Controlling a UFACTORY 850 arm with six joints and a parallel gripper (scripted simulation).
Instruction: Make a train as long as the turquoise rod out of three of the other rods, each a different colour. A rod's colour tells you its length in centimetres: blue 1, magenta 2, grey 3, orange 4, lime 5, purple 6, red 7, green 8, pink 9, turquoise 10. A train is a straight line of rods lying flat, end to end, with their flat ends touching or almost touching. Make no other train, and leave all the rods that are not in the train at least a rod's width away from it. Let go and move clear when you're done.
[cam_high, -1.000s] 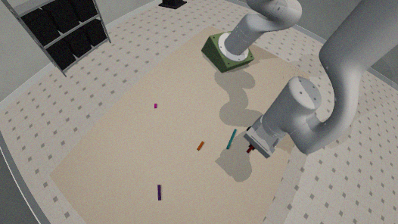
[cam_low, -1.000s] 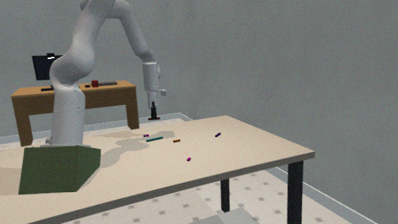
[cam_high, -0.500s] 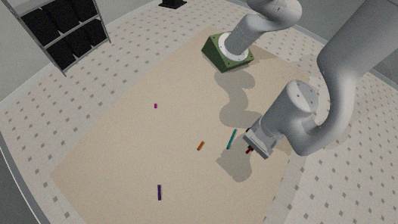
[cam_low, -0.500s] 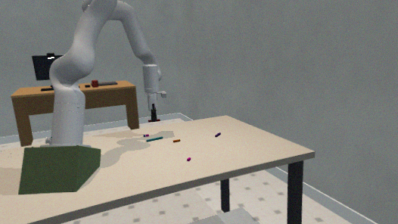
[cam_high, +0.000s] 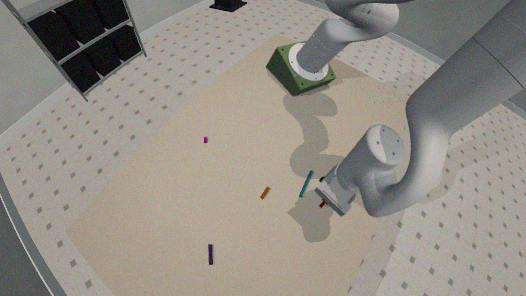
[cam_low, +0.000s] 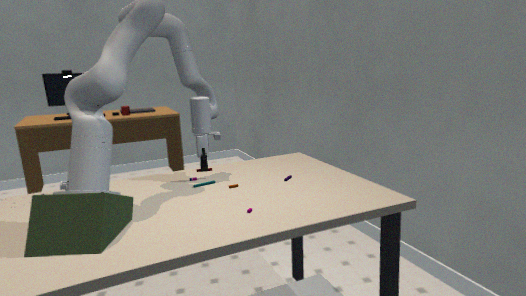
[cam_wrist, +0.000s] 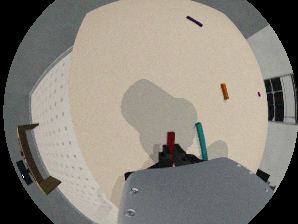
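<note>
Right now my hand is 60 mm past the blue rod, 60 mm above it and 20 mm to the right of it. Round my hand: red rod (20 mm below); then turquoise rod (80 mm to the right, 60 mm below, 30 mm behind); then orange rod (180 mm to the right, 60 mm below, 60 mm ahead).
</note>
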